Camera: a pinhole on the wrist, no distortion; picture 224 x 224 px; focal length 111.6 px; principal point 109.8 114.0 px. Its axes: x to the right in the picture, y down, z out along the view. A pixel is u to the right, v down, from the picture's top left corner.
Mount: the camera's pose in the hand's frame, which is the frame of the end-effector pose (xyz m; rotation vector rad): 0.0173 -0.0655 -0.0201 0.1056 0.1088 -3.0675
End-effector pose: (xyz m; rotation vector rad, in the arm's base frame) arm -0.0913 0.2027 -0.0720 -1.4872 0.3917 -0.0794
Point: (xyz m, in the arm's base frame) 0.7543 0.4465 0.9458
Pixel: outside the picture
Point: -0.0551 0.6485 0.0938
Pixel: 137.5 118.5
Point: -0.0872 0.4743 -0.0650
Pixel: 136.8 70.5
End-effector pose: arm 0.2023 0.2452 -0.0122 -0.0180 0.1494 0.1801
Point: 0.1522 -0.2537 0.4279
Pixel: 160.7 201.0
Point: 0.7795 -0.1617 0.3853
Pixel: 14.7 213.6
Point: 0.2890 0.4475 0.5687
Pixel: 95.4 60.1
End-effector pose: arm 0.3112 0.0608 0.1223 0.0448 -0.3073 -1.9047
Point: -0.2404 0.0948 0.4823
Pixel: 65.0 193.8
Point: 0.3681 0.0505 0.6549
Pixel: 89.9 51.9
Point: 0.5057 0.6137 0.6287
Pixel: 199.9 64.5
